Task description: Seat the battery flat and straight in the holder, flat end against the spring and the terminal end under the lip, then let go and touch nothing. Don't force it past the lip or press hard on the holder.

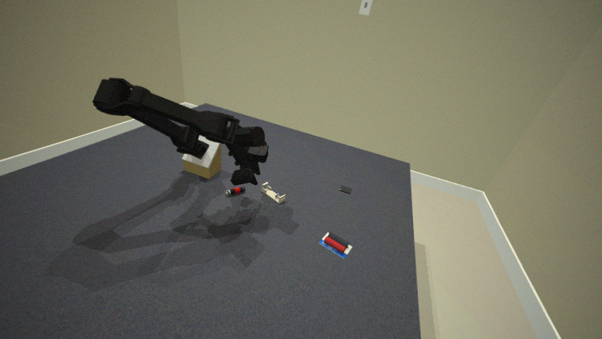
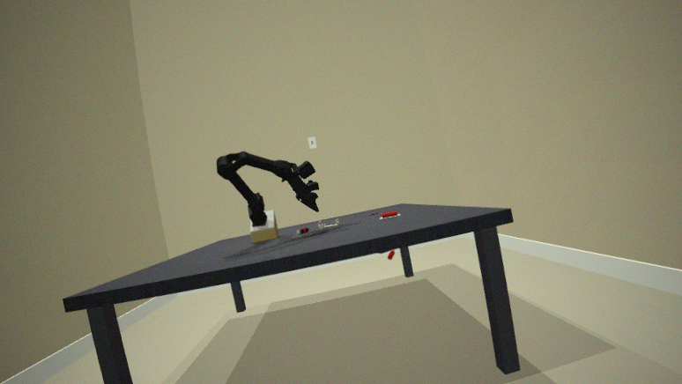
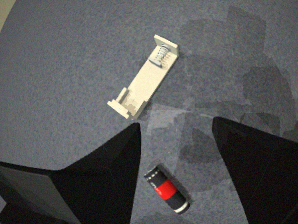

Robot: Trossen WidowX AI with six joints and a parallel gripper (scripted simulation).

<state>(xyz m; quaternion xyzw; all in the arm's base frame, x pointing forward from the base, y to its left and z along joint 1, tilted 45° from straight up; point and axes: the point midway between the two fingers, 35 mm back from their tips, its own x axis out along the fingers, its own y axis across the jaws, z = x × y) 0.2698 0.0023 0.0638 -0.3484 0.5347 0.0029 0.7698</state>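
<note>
The battery is 8 cm behind my gripper tip, 1 cm to the right of it and 8 cm below it. From my gripper tip the other things lie so: black piece 27 cm ahead, 27 cm to the left, 9 cm below; then screwdriver 31 cm ahead, 7 cm to the left, 28 cm below.
</note>
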